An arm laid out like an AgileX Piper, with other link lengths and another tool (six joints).
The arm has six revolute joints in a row. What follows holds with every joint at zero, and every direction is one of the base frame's. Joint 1 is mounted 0.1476 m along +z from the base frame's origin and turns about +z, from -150 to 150 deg. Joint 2 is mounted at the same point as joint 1 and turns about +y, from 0 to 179.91 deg. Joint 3 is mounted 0.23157 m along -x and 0.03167 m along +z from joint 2 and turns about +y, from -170 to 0 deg. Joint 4 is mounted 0.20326 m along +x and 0.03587 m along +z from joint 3 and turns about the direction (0.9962, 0, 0.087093), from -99.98 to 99.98 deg. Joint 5 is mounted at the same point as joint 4 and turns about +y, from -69.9 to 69.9 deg. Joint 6 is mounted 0.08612 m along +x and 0.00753 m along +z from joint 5 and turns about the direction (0.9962, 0, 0.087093), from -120 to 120 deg. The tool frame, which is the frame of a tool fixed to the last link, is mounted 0.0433 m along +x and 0.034 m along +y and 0.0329 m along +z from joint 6; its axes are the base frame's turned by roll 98.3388, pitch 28.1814 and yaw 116.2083 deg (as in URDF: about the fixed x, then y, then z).
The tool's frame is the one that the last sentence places.
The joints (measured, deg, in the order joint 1, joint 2, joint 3, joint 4, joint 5, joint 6), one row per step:
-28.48, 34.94, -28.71, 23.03, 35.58, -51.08
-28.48, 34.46, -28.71, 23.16, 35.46, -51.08
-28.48, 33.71, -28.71, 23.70, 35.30, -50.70
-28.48, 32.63, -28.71, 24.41, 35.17, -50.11
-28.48, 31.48, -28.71, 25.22, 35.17, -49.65
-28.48, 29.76, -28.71, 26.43, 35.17, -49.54
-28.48, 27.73, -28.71, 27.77, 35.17, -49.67
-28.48, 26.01, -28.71, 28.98, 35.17, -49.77
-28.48, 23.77, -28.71, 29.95, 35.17, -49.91
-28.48, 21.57, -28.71, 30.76, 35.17, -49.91
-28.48, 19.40, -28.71, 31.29, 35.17, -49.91
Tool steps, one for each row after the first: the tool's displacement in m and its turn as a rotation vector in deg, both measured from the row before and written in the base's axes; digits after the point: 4 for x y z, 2 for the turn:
-0.0006, 0.0004, 0.0015, -0.17, -0.58, -0.05
-0.0008, 0.0009, 0.0030, 0.36, -1.12, -0.27
-0.0013, 0.0013, 0.0040, 0.55, -1.50, -0.35
-0.0016, 0.0017, 0.0040, 0.55, -1.48, -0.21
-0.0028, 0.0028, 0.0055, 0.34, -2.11, 0.01
-0.0037, 0.0034, 0.0061, 0.09, -2.40, 0.17
-0.0033, 0.0030, 0.0051, 0.15, -2.07, 0.18
-0.0047, 0.0035, 0.0057, -0.35, -2.40, 0.20
-0.0048, 0.0034, 0.0053, -0.35, -2.31, 0.16
-0.0050, 0.0032, 0.0046, -0.58, -2.15, 0.12

